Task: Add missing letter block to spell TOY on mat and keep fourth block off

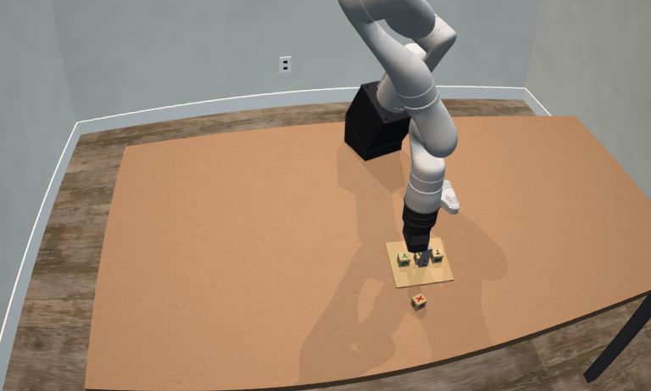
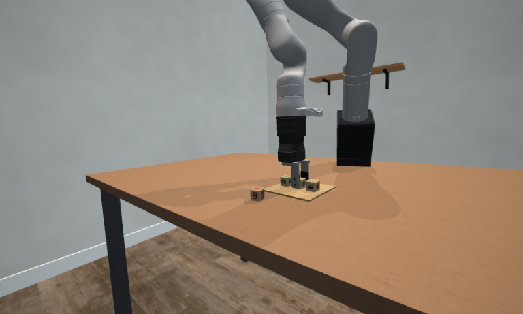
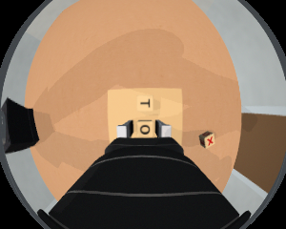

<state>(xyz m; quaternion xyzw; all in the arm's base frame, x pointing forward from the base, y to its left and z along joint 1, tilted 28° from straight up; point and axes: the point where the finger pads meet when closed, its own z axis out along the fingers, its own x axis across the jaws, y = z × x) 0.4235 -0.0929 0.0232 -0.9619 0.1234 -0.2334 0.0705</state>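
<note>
Right now my hand is 10 mm above the O block. The rest, counted from my hand: tan mat 20 mm below.
</note>
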